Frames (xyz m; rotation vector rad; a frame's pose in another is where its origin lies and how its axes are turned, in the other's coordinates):
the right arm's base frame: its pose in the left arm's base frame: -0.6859 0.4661 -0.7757 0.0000 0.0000 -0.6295
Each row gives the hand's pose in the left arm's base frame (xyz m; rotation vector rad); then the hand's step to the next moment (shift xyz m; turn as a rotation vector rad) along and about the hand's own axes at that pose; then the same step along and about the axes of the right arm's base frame.
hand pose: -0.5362 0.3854 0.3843 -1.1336 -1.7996 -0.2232
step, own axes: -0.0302 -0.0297 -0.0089 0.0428 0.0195 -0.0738
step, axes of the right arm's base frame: 0.0118 -0.0404 -0.0101 0.0497 0.0280 0.0664
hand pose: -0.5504 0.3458 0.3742 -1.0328 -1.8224 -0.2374
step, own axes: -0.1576 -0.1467 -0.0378 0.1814 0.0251 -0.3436
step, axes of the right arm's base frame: 0.0682 -0.1950 -0.0714 0.2239 0.0628 0.3123
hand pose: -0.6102 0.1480 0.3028 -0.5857 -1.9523 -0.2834
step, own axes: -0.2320 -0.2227 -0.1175 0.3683 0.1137 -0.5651
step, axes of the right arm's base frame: 0.2264 -0.2134 -0.1428 0.3312 0.1765 0.5719
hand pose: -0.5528 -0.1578 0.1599 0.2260 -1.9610 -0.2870
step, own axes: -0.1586 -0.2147 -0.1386 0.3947 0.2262 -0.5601
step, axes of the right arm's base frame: 0.2593 -0.0242 -0.1505 0.2578 0.2468 0.6271
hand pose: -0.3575 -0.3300 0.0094 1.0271 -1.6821 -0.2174
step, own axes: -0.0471 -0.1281 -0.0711 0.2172 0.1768 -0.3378
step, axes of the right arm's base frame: 0.1150 0.0595 -0.0831 0.1159 0.1688 0.3881
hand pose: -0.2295 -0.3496 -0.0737 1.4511 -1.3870 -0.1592
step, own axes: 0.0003 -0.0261 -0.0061 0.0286 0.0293 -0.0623
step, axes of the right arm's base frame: 0.0189 0.0098 -0.0163 0.0154 0.0368 0.0630
